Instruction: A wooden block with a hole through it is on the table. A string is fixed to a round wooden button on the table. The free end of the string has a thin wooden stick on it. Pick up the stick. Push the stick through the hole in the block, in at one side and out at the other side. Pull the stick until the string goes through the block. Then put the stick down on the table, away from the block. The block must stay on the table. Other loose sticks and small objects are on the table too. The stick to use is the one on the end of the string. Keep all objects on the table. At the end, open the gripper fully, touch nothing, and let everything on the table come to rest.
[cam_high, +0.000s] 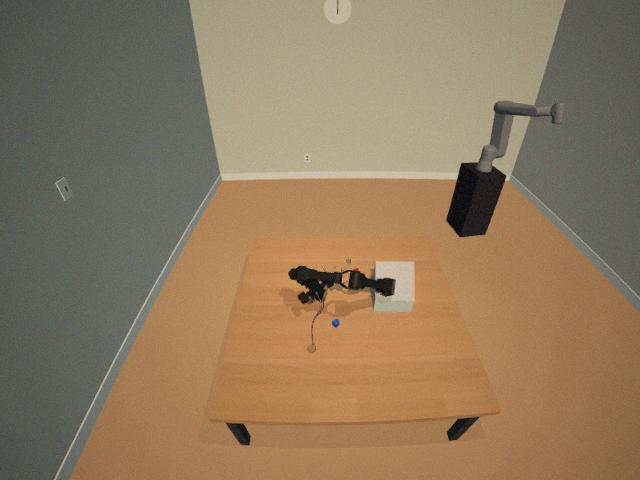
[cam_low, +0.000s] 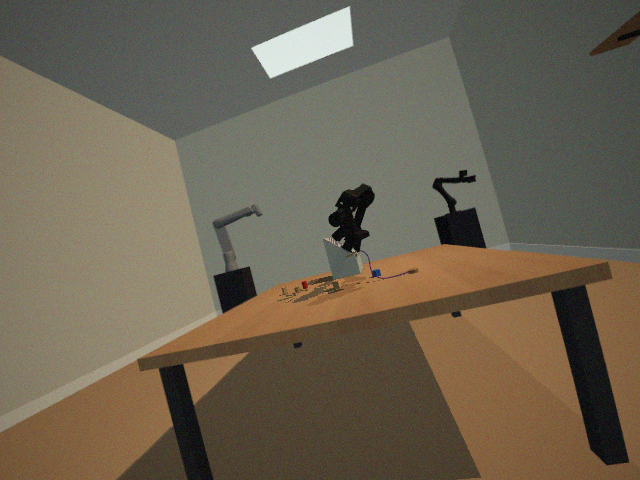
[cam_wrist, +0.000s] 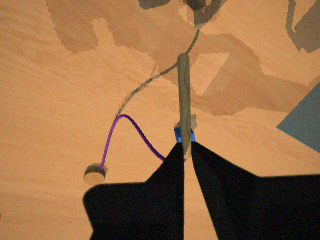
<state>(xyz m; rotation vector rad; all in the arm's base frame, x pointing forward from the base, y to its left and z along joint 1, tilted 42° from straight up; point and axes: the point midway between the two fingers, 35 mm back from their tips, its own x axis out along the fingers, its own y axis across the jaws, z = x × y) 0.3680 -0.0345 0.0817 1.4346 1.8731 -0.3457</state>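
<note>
My gripper tip is now 10 mm to the left of the thin wooden stick and 10 mm short of it. The rest, counted from my gripper tip: blue block: 120 mm below, 70 mm behind, 60 mm to the left; wooden cylinder: 130 mm to the right, 120 mm below, 10 mm behind; round wooden button: 200 mm to the left, 130 mm below, 70 mm ahead.
</note>
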